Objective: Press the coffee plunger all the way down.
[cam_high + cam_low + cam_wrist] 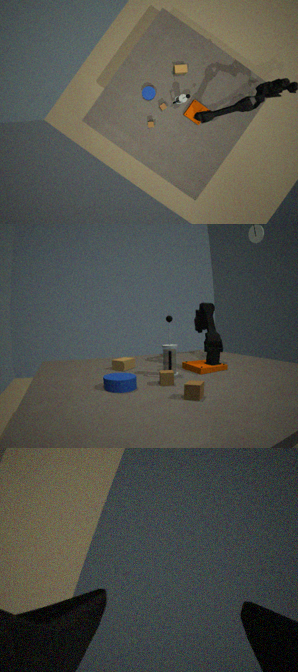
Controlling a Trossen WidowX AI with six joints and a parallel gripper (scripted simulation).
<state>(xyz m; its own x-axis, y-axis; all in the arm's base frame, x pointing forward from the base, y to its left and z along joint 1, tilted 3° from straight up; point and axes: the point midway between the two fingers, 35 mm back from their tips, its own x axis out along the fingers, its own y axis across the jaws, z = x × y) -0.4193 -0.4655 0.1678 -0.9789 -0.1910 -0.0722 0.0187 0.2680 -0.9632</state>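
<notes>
Now: gripper tip 690 mm short of the coffee press, 430 mm to the right of it and 70 mm above it. From my gripper tip the other things lie so: tan box: 810 mm ahead, 180 mm to the left, 170 mm below.
</notes>
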